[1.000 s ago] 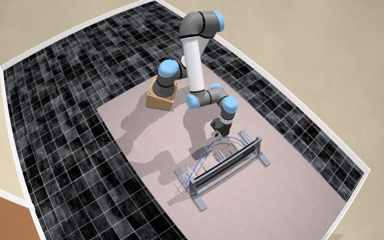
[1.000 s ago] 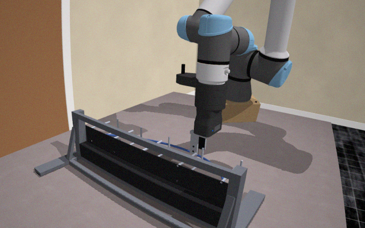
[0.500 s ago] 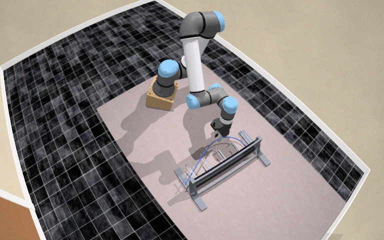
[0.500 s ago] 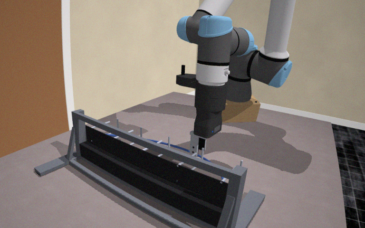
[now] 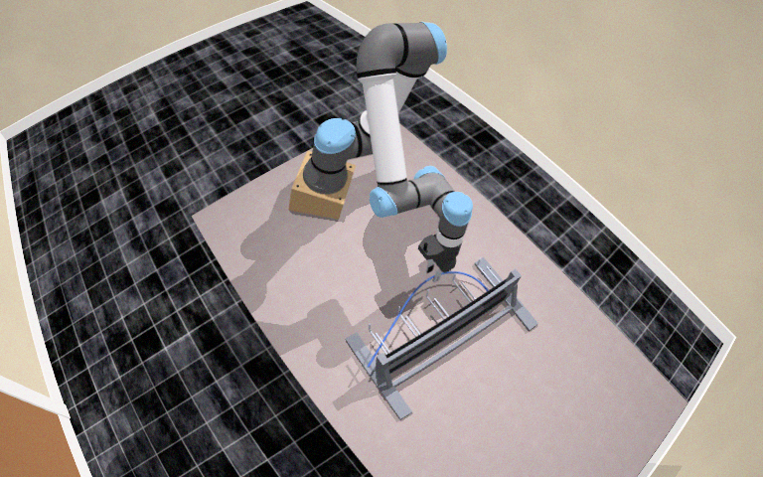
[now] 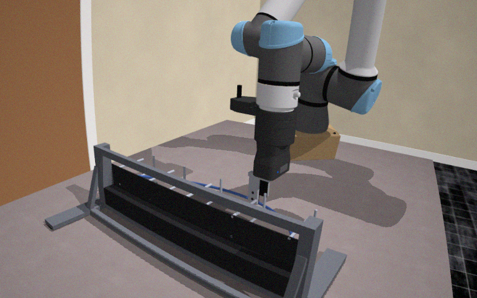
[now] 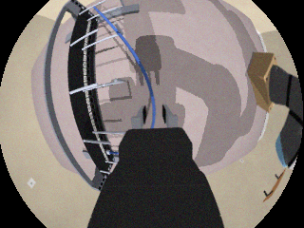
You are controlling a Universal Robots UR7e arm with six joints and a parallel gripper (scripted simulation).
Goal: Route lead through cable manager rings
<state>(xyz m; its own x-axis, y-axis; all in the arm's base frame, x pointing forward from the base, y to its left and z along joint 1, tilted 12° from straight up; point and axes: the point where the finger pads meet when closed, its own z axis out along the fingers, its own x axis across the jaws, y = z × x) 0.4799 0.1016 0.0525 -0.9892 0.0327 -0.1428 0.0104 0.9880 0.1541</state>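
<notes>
Right now the rack is 170 mm ahead of my hand and 60 mm to the right of it.
</notes>
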